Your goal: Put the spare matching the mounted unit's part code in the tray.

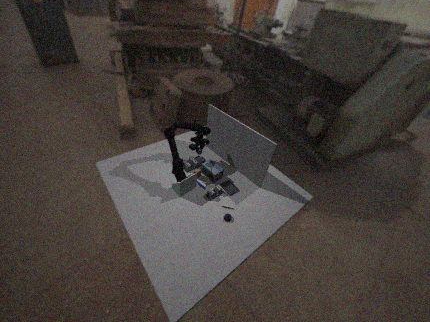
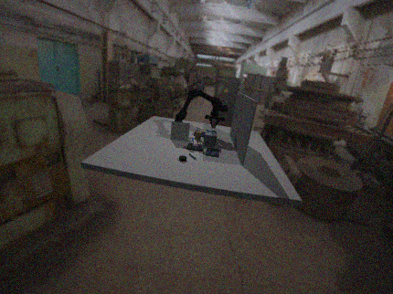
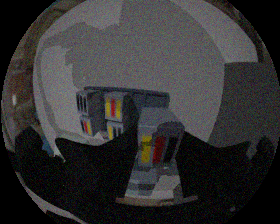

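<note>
My gripper tip is 20 mm past the dark flat tray, 410 mm to the left of it and 90 mm above it. Round my gripper tip: mounted unit (40 mm behind, 210 mm to the right, 40 mm below); then spare (70 mm behind, 50 mm to the right, 50 mm below); then white panel (190 mm ahead, 220 mm to the right, 130 mm above).
</note>
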